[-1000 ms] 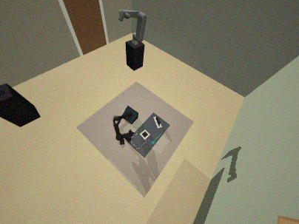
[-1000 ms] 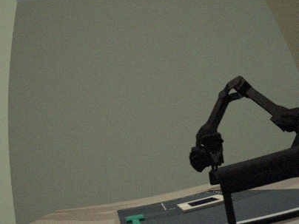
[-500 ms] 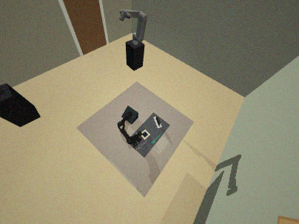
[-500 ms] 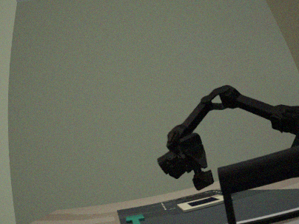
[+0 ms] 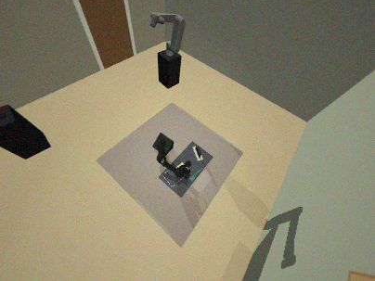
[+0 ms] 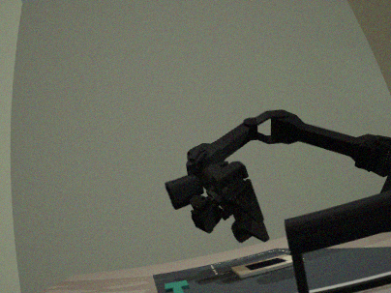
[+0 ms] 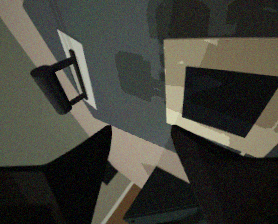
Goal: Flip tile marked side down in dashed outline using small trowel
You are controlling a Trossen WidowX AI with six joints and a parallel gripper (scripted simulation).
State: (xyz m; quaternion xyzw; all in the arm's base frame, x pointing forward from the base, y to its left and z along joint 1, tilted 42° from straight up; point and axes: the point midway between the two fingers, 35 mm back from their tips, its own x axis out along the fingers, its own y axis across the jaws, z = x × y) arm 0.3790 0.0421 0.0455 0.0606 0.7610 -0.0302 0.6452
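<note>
Right now the dark mat is 20 mm ahead of my gripper tip, 30 mm to the left of it and 90 mm below it. From my gripper tip the other things lie so: tile 50 mm to the right, 70 mm below.
</note>
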